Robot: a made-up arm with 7 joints. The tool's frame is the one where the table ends. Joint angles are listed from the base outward.
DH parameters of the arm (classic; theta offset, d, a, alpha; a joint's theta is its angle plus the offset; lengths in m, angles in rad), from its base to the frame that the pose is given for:
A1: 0 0.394 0 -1.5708
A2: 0 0 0 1.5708
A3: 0 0.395 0.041 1.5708
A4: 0 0 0.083 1.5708
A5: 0 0.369 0 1.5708
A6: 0 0 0.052 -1.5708
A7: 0 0.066 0 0
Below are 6 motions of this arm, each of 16 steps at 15 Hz.
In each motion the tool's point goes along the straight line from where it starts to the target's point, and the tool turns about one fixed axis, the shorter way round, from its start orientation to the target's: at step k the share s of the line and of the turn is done. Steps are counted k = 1, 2, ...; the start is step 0. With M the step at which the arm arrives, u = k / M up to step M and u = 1 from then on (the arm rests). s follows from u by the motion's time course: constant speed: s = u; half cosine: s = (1 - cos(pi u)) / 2; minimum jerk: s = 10 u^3 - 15 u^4 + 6 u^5.
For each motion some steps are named. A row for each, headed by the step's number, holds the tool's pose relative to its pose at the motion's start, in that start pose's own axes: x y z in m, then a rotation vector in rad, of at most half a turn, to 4 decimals.
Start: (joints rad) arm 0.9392 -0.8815 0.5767 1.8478 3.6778 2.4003 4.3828
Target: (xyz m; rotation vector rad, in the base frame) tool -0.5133 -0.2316 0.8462 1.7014 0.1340 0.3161
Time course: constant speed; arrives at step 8
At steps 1, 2, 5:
1: -0.0238 -0.0281 0.0073 -0.0083 0.0038 0.0394
2: -0.0477 -0.0563 0.0146 -0.0165 0.0076 0.0787
5: -0.1192 -0.1407 0.0365 -0.0413 0.0191 0.1968

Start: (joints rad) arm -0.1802 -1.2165 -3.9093 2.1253 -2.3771 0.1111 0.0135
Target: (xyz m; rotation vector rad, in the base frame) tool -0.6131 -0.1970 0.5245 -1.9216 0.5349 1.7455
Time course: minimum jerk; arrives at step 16
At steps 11, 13, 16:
11: -0.0308 0.2608 -0.4191 -0.1841 -0.1930 -0.1037
13: -0.0357 0.3025 -0.4862 -0.2135 -0.2239 -0.1203
16: -0.0375 0.3180 -0.5111 -0.2245 -0.2354 -0.1264

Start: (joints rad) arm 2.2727 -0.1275 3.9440 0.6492 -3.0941 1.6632 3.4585
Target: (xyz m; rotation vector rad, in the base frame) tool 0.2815 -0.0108 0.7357 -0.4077 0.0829 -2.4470
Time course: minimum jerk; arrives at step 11
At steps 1, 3, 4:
1: 0.0015 -0.0008 0.0001 0.0030 0.0028 0.0022
3: 0.0304 -0.0158 0.0021 0.0596 0.0562 0.0443
4: 0.0605 -0.0315 0.0042 0.1187 0.1120 0.0882

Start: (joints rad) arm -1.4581 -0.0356 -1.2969 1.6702 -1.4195 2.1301 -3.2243
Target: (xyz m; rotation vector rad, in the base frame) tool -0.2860 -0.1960 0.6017 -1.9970 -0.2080 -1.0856
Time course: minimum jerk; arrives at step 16
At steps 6, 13, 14, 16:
6: 0.0329 0.0894 -0.0129 -0.0856 0.1185 -0.1842
13: 0.1139 0.3089 -0.0447 -0.2959 0.4097 -0.6368
14: 0.1178 0.3195 -0.0462 -0.3061 0.4238 -0.6587
16: 0.1197 0.3247 -0.0470 -0.3111 0.4307 -0.6695

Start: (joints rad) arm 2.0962 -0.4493 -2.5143 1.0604 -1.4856 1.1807 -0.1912
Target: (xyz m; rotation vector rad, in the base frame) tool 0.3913 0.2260 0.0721 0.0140 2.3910 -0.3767
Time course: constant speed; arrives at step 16
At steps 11, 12, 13, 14, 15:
11: 0.2589 -0.3263 -0.1290 -0.8262 0.2109 -1.2274
12: 0.2824 -0.3560 -0.1407 -0.9013 0.2301 -1.3390
13: 0.3059 -0.3856 -0.1524 -0.9764 0.2492 -1.4506
14: 0.3295 -0.4153 -0.1641 -1.0515 0.2684 -1.5622
15: 0.3530 -0.4449 -0.1759 -1.1266 0.2876 -1.6737

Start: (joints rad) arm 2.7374 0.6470 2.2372 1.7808 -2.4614 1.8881 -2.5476
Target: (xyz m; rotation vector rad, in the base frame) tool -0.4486 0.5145 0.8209 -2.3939 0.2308 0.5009
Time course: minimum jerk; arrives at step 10
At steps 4, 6, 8, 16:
4: 0.1367 -0.1678 0.1231 0.0271 0.3432 -0.0869
6: 0.2938 -0.3608 0.2646 0.0584 0.7380 -0.1868
8: 0.4055 -0.4980 0.3653 0.0805 1.0186 -0.2579
16: 0.4305 -0.5287 0.3877 0.0855 1.0812 -0.2737

